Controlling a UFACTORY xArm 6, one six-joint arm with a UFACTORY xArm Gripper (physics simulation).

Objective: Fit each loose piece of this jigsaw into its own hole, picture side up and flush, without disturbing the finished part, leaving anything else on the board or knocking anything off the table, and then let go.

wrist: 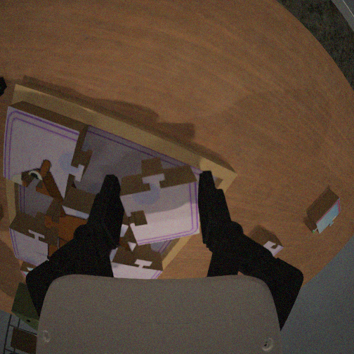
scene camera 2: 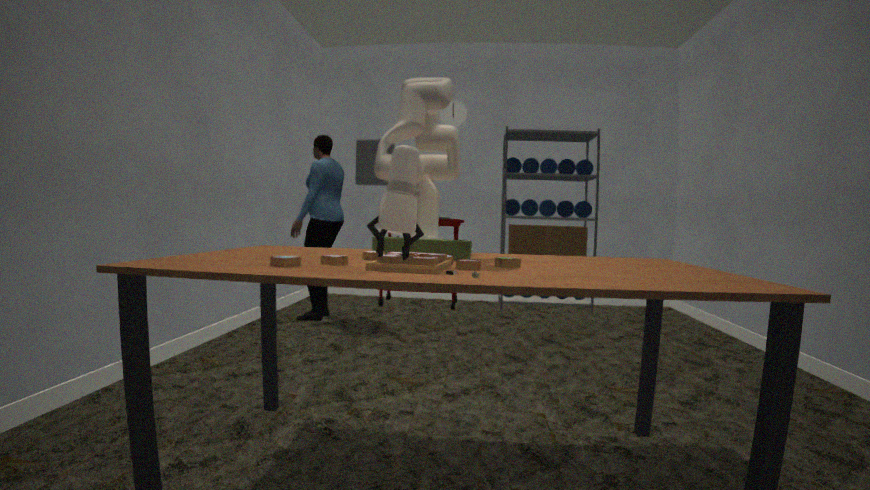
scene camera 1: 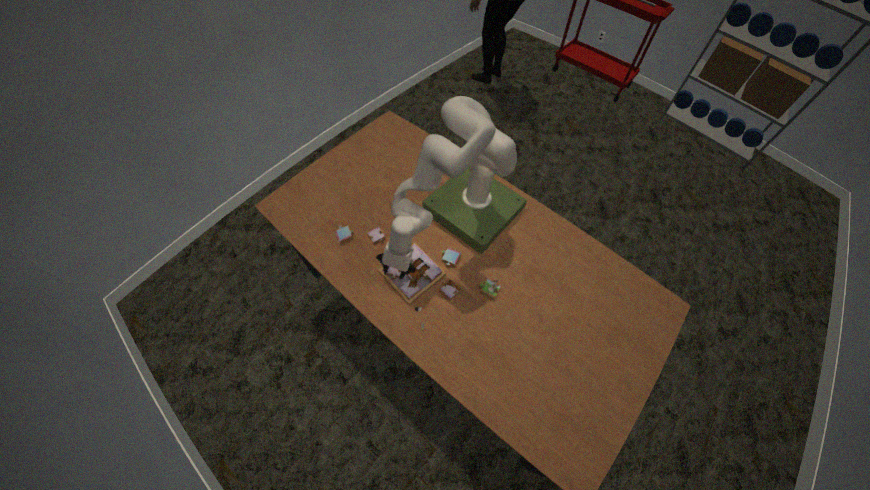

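Note:
My gripper point(scene camera 1: 395, 270) point(scene camera 2: 393, 256) point(wrist: 159, 187) is low over the board tray point(scene camera 1: 411, 299) point(scene camera 2: 401, 266) point(wrist: 200, 162), its fingers shut on the two sides of a lavender corner piece point(wrist: 165, 215). That piece is picture side up, slightly askew and raised above the tray floor. Loose pieces lie outside: a light blue one point(scene camera 1: 343, 233) point(scene camera 2: 285, 261) point(wrist: 328, 220), a lavender one point(scene camera 1: 375, 234) point(scene camera 2: 334, 259) point(wrist: 272, 246), another blue one point(scene camera 1: 451, 256), a lavender-brown one point(scene camera 1: 449, 289) point(scene camera 2: 468, 264) and a green one point(scene camera 1: 490, 287) point(scene camera 2: 507, 262). The finished part's horse picture is partly hidden by a finger.
A small black item point(scene camera 1: 418, 309) point(scene camera 2: 450, 272) and a tiny pale item point(scene camera 1: 422, 326) point(scene camera 2: 475, 275) lie near the tray by the table's front edge. The green base block point(scene camera 1: 450, 213) point(scene camera 2: 450, 248) carries the arm behind the tray. A person point(scene camera 2: 325, 188) stands beyond the table.

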